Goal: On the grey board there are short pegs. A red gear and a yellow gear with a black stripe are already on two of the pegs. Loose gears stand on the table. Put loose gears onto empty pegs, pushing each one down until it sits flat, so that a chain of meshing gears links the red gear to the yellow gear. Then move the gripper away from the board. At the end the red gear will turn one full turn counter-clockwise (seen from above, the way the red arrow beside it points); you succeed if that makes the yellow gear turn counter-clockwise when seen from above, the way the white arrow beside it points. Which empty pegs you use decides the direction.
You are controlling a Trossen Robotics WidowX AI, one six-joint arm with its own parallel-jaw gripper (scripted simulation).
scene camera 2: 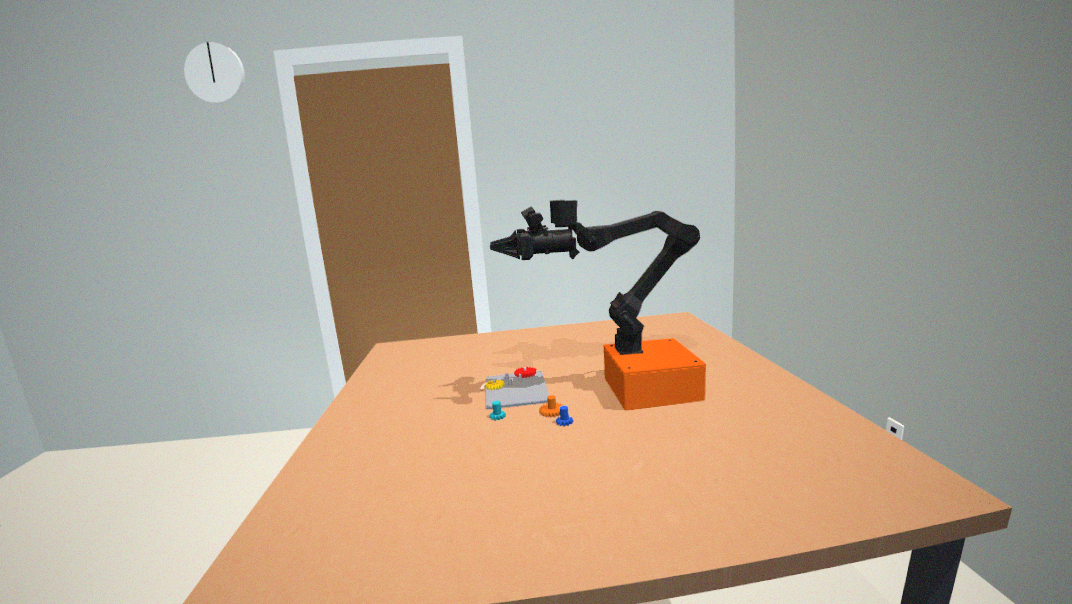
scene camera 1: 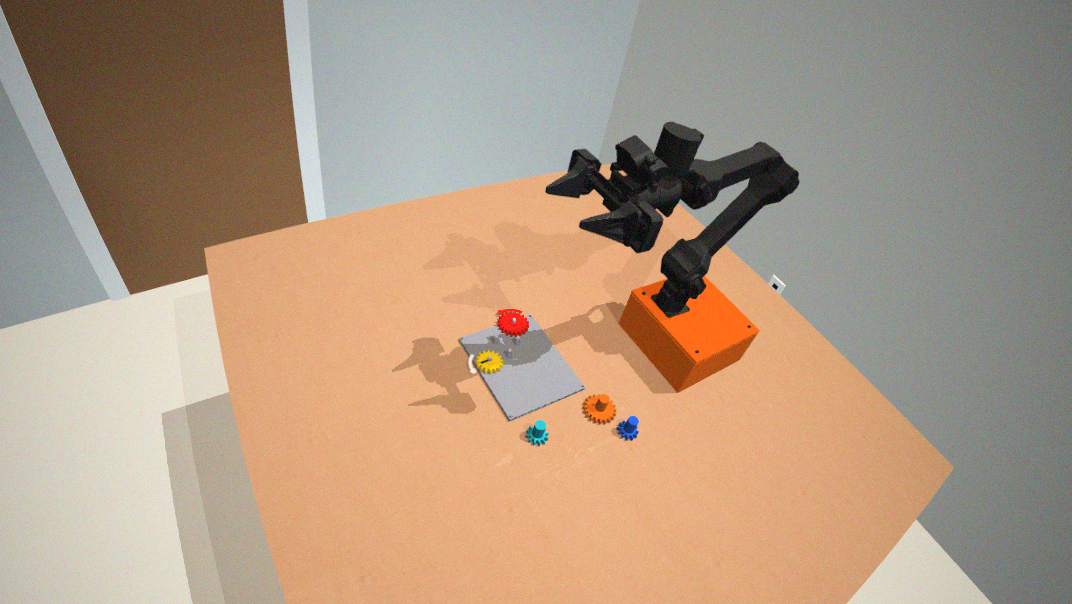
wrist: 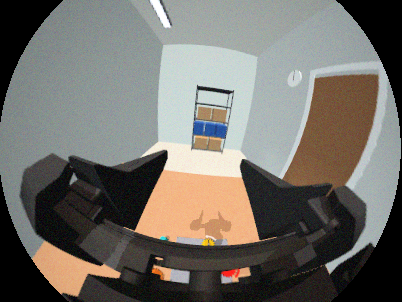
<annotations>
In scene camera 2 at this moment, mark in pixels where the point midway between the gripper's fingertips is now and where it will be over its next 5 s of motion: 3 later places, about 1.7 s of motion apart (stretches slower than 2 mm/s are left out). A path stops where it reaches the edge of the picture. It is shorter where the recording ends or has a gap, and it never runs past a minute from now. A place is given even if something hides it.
My gripper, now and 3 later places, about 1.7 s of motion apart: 490, 245; 549, 392; 549, 390; 543, 347
</annotations>
